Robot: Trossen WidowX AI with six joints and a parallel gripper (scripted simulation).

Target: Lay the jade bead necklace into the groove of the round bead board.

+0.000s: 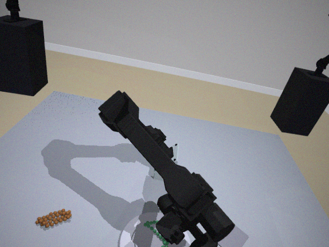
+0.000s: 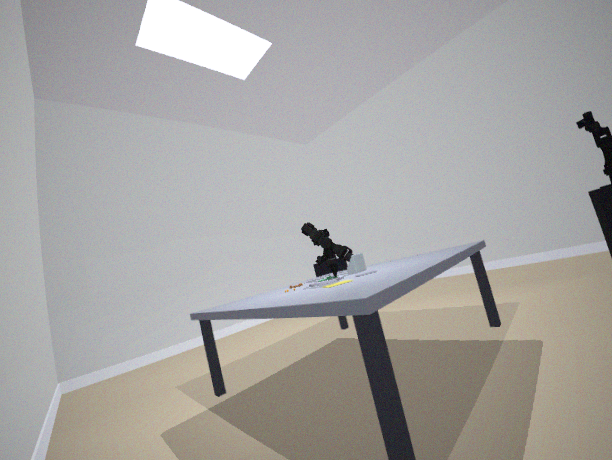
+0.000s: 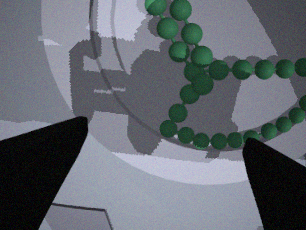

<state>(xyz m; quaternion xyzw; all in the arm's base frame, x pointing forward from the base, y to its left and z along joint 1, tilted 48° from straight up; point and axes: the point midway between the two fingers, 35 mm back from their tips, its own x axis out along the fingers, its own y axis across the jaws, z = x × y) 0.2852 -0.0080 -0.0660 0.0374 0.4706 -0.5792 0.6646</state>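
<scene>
The round bead board lies 6 cm to the right of my gripper tip, 1 cm below it and 1 cm ahead of it. From my gripper tip the other things lie so: yellow strip: 21 cm ahead, 16 cm to the left, 2 cm below; flat grey square: 17 cm to the left, 3 cm behind, 2 cm below.
</scene>
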